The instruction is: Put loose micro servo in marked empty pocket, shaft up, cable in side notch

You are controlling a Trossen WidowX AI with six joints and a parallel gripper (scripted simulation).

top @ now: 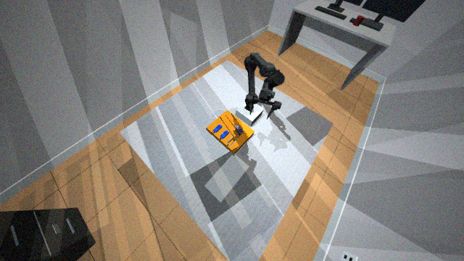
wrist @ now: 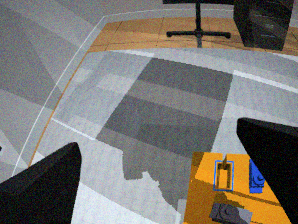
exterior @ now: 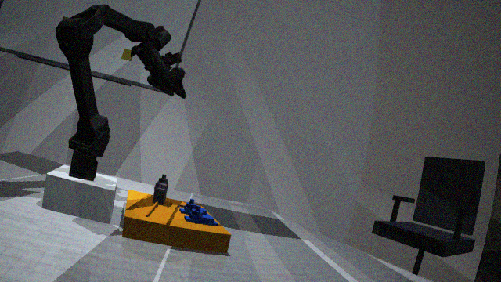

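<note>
Now: the orange deck 34 cm below my gripper tip, 16 cm to the right of it and 5 cm behind it.
</note>
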